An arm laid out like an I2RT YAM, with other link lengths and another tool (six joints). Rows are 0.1 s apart.
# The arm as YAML. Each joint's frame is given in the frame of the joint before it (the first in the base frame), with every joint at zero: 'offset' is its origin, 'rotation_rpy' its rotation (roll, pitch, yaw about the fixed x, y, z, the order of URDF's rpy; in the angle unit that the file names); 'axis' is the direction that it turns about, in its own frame. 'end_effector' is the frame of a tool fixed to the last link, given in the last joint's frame.
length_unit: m
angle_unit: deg
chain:
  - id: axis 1
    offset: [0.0, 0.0, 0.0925]
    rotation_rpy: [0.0, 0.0, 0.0]
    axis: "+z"
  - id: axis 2
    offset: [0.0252, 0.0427, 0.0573]
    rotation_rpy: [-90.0, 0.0, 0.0]
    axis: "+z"
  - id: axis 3
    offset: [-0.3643, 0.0, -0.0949]
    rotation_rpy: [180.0, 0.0, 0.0]
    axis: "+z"
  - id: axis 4
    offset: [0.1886, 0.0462, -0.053]
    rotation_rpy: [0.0, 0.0, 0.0]
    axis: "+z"
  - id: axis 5
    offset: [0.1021, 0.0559, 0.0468]
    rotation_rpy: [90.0, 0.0, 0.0]
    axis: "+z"
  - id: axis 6
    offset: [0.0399, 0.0, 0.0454]
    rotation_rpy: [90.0, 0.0, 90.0]
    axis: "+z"
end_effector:
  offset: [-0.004, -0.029, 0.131]
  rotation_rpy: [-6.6, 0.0, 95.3]
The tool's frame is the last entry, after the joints.
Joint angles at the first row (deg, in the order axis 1, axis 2, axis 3, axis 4, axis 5, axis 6):
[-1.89, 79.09, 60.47, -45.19, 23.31, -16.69]
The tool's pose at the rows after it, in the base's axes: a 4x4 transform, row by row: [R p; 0 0 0 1], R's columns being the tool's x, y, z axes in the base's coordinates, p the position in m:
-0.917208 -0.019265 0.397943 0.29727; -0.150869 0.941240 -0.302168 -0.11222; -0.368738 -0.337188 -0.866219 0.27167; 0 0 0 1
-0.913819 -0.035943 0.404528 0.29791; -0.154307 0.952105 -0.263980 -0.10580; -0.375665 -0.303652 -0.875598 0.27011; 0 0 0 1
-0.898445 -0.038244 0.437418 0.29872; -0.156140 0.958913 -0.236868 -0.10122; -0.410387 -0.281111 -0.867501 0.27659; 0 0 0 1
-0.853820 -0.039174 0.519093 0.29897; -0.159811 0.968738 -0.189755 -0.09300; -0.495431 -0.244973 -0.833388 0.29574; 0 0 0 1
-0.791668 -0.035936 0.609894 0.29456; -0.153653 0.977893 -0.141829 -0.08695; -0.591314 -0.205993 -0.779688 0.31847; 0 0 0 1
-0.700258 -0.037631 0.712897 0.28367; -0.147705 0.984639 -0.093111 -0.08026; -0.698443 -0.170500 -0.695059 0.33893; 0 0 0 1
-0.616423 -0.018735 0.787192 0.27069; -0.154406 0.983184 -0.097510 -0.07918; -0.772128 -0.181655 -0.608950 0.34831; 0 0 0 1
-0.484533 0.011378 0.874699 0.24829; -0.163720 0.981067 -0.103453 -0.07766; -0.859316 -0.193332 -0.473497 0.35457; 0 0 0 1
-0.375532 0.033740 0.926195 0.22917; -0.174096 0.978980 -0.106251 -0.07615; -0.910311 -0.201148 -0.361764 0.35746; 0 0 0 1
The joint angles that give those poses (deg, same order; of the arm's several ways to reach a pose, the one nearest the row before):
[-1.89, 79.07, 60.47, -44.84, 23.27, -16.67]
[-1.91, 78.96, 60.47, -44.90, 20.97, -16.71]
[-1.96, 77.76, 60.47, -44.21, 19.29, -16.71]
[-2.02, 74.52, 60.45, -42.37, 16.34, -16.71]
[-2.85, 70.39, 59.83, -39.81, 12.86, -16.71]
[-3.90, 64.73, 56.21, -34.26, 9.02, -16.69]
[-3.88, 59.44, 50.46, -27.27, 9.00, -16.73]
[-3.88, 51.64, 40.77, -16.12, 8.99, -16.75]
[-3.88, 45.65, 33.41, -7.66, 8.95, -16.93]

